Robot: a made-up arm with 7 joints. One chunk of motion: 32 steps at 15 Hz.
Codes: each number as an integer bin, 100 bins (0 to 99) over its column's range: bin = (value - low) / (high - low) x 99, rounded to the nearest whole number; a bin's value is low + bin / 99 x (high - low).
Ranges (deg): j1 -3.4..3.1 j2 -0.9..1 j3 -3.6..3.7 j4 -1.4..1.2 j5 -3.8..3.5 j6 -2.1..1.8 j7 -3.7..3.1
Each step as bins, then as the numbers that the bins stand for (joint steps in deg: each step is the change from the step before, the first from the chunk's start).
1 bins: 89 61 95 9 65 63 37
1 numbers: 2.443 0.271 3.405 -1.164 0.993 0.382 -1.159
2 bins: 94 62 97 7 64 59 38
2 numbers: 2.772 0.290 3.553 -1.216 0.919 0.224 -1.090
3 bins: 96 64 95 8 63 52 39
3 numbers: 2.903 0.328 3.405 -1.190 0.845 -0.052 -1.021
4 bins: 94 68 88 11 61 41 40
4 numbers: 2.772 0.405 2.889 -1.111 0.698 -0.485 -0.953
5 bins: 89 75 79 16 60 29 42
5 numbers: 2.443 0.539 2.225 -0.980 0.624 -0.958 -0.815
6 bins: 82 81 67 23 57 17 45
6 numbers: 1.984 0.655 1.340 -0.796 0.403 -1.430 -0.609
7 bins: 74 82 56 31 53 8 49
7 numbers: 1.459 0.674 0.529 -0.586 0.108 -1.785 -0.334
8 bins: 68 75 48 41 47 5 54
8 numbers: 1.065 0.539 -0.061 -0.323 -0.334 -1.903 0.009
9 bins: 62 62 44 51 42 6 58
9 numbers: 0.671 0.290 -0.356 -0.061 -0.703 -1.864 0.284
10 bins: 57 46 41 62 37 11 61
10 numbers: 0.342 -0.017 -0.577 0.228 -1.072 -1.667 0.490
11 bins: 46 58 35 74 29 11 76
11 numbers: -0.380 0.213 -1.019 0.543 -1.662 -1.667 1.520
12 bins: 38 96 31 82 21 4 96
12 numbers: -0.905 0.942 -1.314 0.754 -2.252 -1.942 2.894
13 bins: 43 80 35 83 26 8 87
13 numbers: -0.577 0.635 -1.019 0.780 -1.883 -1.785 2.276
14 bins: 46 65 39 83 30 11 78
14 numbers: -0.380 0.347 -0.724 0.780 -1.588 -1.667 1.658
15 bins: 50 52 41 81 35 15 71
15 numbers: -0.117 0.098 -0.577 0.727 -1.219 -1.509 1.177
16 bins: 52 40 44 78 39 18 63
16 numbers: 0.014 -0.132 -0.356 0.648 -0.924 -1.391 0.627
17 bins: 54 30 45 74 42 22 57
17 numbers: 0.145 -0.324 -0.282 0.543 -0.703 -1.233 0.215
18 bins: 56 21 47 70 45 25 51
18 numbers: 0.277 -0.497 -0.134 0.438 -0.482 -1.115 -0.197
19 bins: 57 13 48 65 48 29 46
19 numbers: 0.342 -0.651 -0.061 0.307 -0.261 -0.958 -0.540
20 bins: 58 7 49 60 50 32 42
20 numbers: 0.408 -0.766 0.013 0.176 -0.113 -0.839 -0.815
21 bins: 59 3 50 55 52 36 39
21 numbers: 0.474 -0.842 0.087 0.044 0.034 -0.682 -1.021
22 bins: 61 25 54 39 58 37 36
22 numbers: 0.605 -0.420 0.382 -0.376 0.477 -0.642 -1.227
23 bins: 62 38 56 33 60 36 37
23 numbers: 0.671 -0.171 0.529 -0.533 0.624 -0.682 -1.159
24 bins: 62 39 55 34 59 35 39
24 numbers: 0.671 -0.152 0.456 -0.507 0.551 -0.721 -1.021
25 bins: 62 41 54 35 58 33 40
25 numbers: 0.671 -0.113 0.382 -0.481 0.477 -0.800 -0.953
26 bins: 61 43 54 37 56 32 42
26 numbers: 0.605 -0.075 0.382 -0.428 0.329 -0.839 -0.815
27 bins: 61 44 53 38 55 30 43
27 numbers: 0.605 -0.056 0.308 -0.402 0.256 -0.918 -0.746
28 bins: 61 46 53 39 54 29 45
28 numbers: 0.605 -0.017 0.308 -0.376 0.182 -0.958 -0.609
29 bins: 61 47 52 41 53 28 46
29 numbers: 0.605 0.002 0.234 -0.323 0.108 -0.997 -0.540
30 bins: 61 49 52 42 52 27 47
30 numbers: 0.605 0.040 0.234 -0.297 0.034 -1.036 -0.472
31 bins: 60 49 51 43 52 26 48
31 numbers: 0.539 0.040 0.161 -0.271 0.034 -1.076 -0.403
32 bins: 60 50 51 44 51 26 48
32 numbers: 0.539 0.060 0.161 -0.244 -0.039 -1.076 -0.403
